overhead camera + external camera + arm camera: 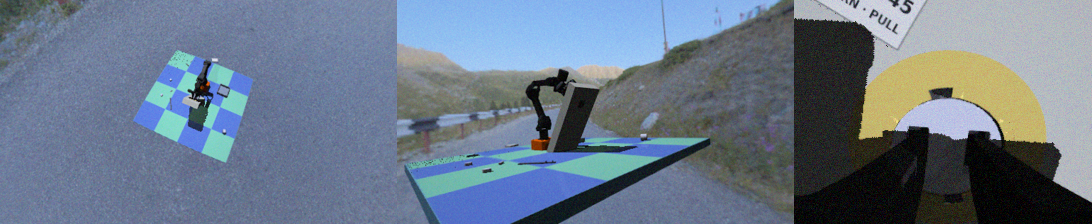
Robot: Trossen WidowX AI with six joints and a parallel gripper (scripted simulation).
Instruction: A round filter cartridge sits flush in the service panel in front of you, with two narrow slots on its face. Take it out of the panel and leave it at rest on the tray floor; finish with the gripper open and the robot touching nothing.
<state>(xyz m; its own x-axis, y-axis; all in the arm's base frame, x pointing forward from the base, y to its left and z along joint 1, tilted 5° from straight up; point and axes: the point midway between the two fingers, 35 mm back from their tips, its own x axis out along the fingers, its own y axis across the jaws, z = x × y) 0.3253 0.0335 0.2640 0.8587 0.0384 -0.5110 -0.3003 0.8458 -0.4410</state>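
The grey round filter cartridge lies 1 cm ahead of my gripper tip and 1 cm below it. From my gripper tip the other things lie so: grey square tray (44 cm behind, 25 cm to the left, 28 cm below).
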